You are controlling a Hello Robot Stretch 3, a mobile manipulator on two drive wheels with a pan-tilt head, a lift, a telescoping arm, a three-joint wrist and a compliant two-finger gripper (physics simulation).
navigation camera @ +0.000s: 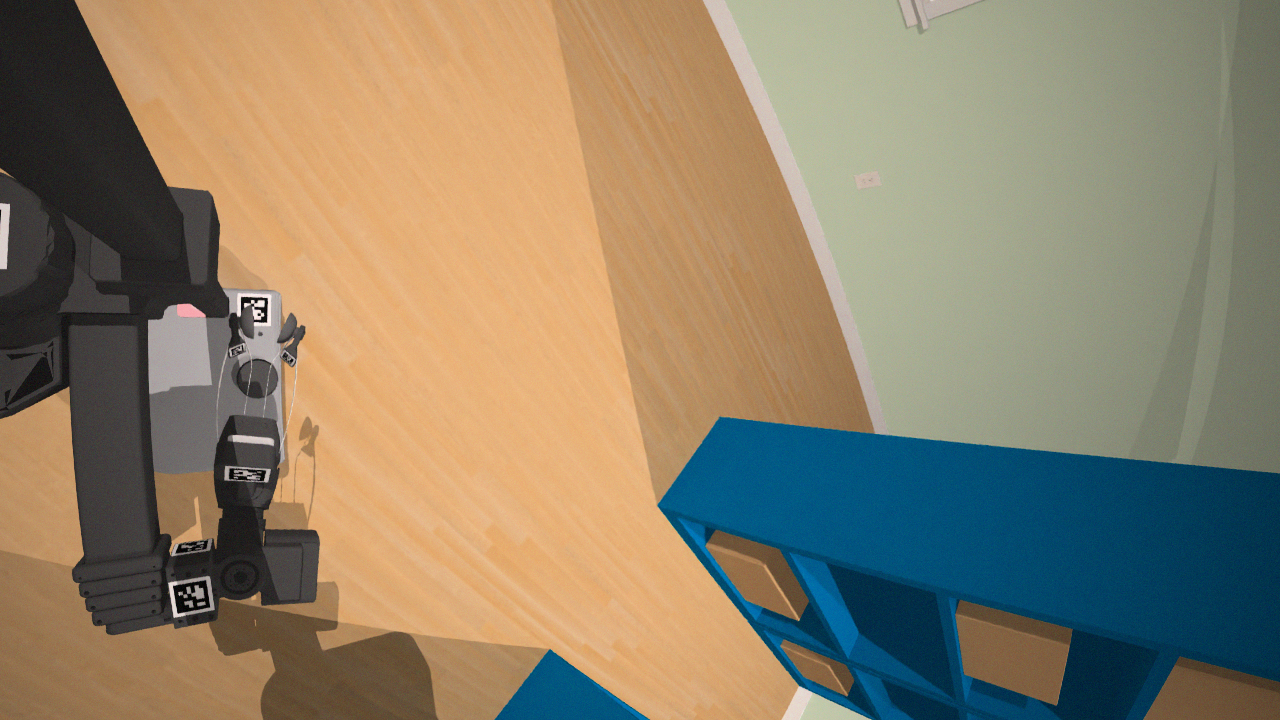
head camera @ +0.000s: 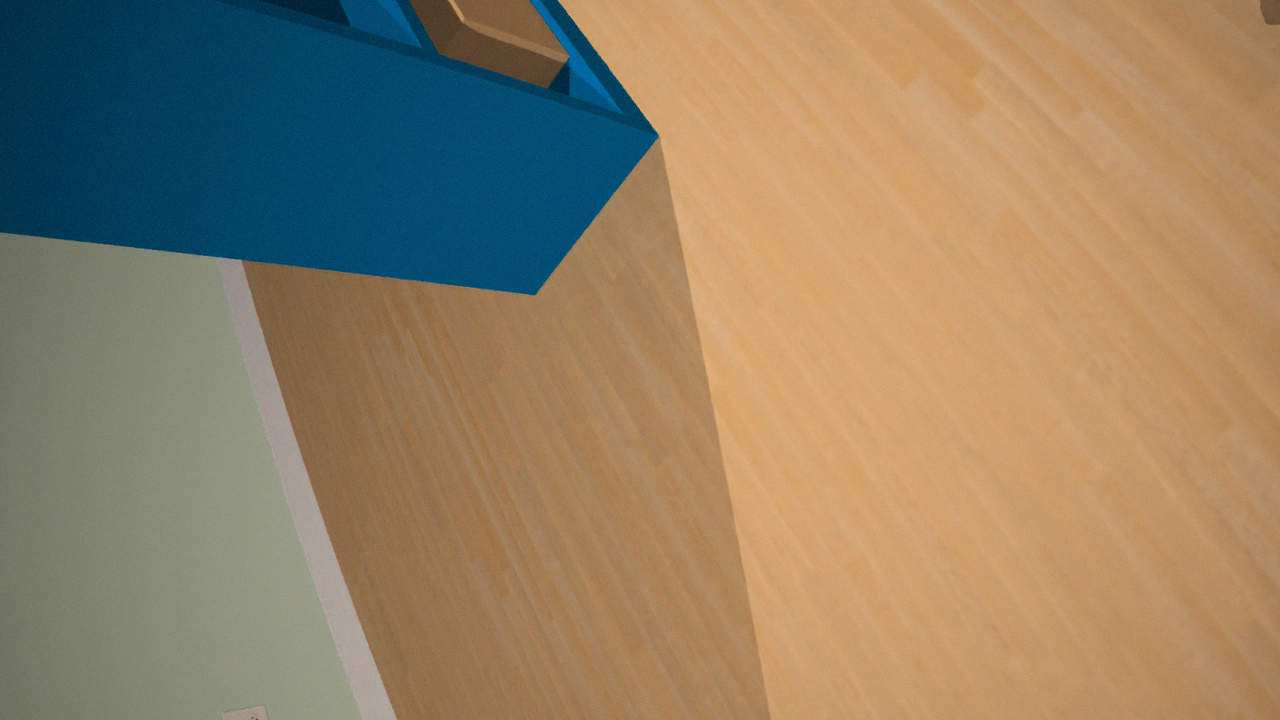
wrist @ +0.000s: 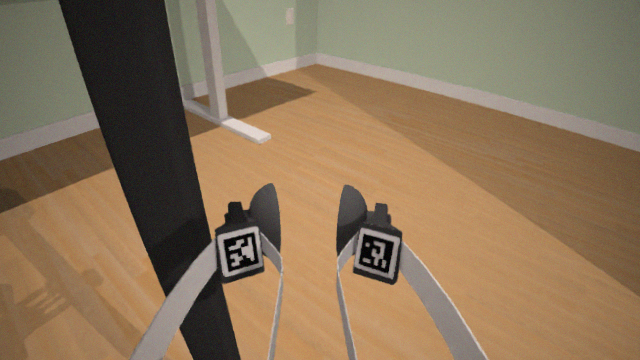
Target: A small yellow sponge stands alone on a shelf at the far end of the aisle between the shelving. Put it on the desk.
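Seen in the pictures: gripper, fingertip midpoint: (navigation camera: 270,310); robot's base, link origin: (navigation camera: 255,375).
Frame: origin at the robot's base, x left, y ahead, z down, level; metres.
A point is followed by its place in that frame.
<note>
My gripper (navigation camera: 268,325) @[x 0.101, y 0.020, z -0.564 m] (wrist: 308,209) @[x 0.101, y 0.020, z -0.564 m] is open, its two fingertips apart with bare floor showing between them in the wrist view. In the navigation view it hangs folded back over my grey base. The yellow sponge does not show in these views. A white upright leg (wrist: 215,65) with a flat foot (wrist: 245,129) stands on the floor at the upper left of the wrist view, perhaps part of the desk; no desk top shows. A blue shelving unit (head camera: 268,161) @[x -0.351, y 1.391, z -0.704 m] (navigation camera: 939,488) @[x -0.324, y 1.422, z -0.896 m] with brown boxes in some compartments stands at the upper left of the head view and lower right of the navigation view.
The corner of a second blue unit (navigation camera: 572,694) @[x -0.935, y 0.690, z -0.192 m] shows at the bottom of the navigation view. Green walls (head camera: 134,447) @[x 0.186, y 2.685, z -0.509 m] (navigation camera: 1011,223) @[x 0.590, y 2.346, z -0.964 m] (wrist: 475,40) with white baseboards border the wooden floor. My black mast (wrist: 140,150) crosses the left of the wrist view.
</note>
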